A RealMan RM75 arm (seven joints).
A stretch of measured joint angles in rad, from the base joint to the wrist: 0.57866, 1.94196, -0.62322, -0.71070, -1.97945, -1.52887, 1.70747; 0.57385, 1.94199, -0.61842, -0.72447, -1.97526, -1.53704, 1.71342; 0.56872, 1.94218, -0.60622, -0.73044, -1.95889, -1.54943, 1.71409; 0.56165, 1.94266, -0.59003, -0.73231, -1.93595, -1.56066, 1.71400; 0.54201, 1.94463, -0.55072, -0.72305, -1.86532, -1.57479, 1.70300; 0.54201, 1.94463, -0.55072, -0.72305, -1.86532, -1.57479, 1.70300; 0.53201, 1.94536, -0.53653, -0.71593, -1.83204, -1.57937, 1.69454; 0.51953, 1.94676, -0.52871, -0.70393, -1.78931, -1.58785, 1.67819; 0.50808, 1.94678, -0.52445, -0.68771, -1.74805, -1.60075, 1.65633; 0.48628, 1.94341, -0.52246, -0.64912, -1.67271, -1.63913, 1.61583; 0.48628, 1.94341, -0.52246, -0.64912, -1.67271, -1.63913, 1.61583; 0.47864, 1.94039, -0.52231, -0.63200, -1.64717, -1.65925, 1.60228; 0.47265, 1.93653, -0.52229, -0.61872, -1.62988, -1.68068, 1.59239; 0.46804, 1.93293, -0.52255, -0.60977, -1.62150, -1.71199, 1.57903; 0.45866, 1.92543, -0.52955, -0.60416, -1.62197, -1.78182, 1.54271; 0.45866, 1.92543, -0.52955, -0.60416, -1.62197, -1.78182, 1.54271; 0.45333, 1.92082, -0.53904, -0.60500, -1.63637, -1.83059, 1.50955; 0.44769, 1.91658, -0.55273, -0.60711, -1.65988, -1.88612, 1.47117; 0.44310, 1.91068, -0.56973, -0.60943, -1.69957, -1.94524, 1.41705
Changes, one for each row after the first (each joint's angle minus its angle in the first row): -0.00481, 0.00003, 0.00480, -0.01377, 0.00419, -0.00817, 0.00595; -0.00994, 0.00022, 0.01700, -0.01974, 0.02056, -0.02056, 0.00662; -0.01701, 0.00070, 0.03319, -0.02161, 0.04350, -0.03179, 0.00653; -0.03665, 0.00267, 0.07250, -0.01235, 0.11413, -0.04592, -0.00447; -0.03665, 0.00267, 0.07250, -0.01235, 0.11413, -0.04592, -0.00447; -0.04665, 0.00340, 0.08669, -0.00523, 0.14741, -0.05050, -0.01293; -0.05913, 0.00480, 0.09451, 0.00677, 0.19014, -0.05898, -0.02928; -0.07058, 0.00482, 0.09877, 0.02299, 0.23140, -0.07188, -0.05114; -0.09238, 0.00145, 0.10076, 0.06158, 0.30674, -0.11026, -0.09164; -0.09238, 0.00145, 0.10076, 0.06158, 0.30674, -0.11026, -0.09164; -0.10002, -0.00157, 0.10091, 0.07870, 0.33228, -0.13038, -0.10519; -0.10601, -0.00543, 0.10093, 0.09198, 0.34957, -0.15181, -0.11508; -0.11062, -0.00903, 0.10067, 0.10093, 0.35795, -0.18312, -0.12844; -0.12000, -0.01653, 0.09367, 0.10654, 0.35748, -0.25295, -0.16476; -0.12000, -0.01653, 0.09367, 0.10654, 0.35748, -0.25295, -0.16476; -0.12533, -0.02114, 0.08418, 0.10570, 0.34308, -0.30172, -0.19792; -0.13097, -0.02538, 0.07049, 0.10359, 0.31957, -0.35725, -0.23630; -0.13556, -0.03128, 0.05349, 0.10127, 0.27988, -0.41637, -0.29042
